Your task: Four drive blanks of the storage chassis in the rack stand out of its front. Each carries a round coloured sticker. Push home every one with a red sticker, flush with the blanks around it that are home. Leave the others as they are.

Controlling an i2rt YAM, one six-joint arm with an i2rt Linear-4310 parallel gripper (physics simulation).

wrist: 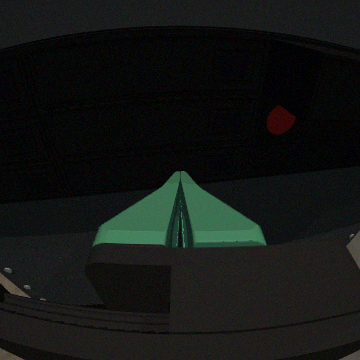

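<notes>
The storage chassis front (125, 120) shows very dark across the upper half of the wrist view, with faint outlines of rows of drive blanks. A red sticker (280, 120) shows right of centre, partly cut off along its upper right side. The blank that bears it is too dark to make out clearly, and I cannot tell how far it stands out. My gripper (179, 179) is shut and empty, with its green fingertips together. The tips are in front of the chassis's lower part, below and left of the red sticker. No sticker of another colour can be made out.
A dark grey surface (300, 200) runs below the chassis front. Small round bolt heads (8, 270) show at the lower left, and one more at the right edge. A dark grey band (180, 12) crosses the top of the view.
</notes>
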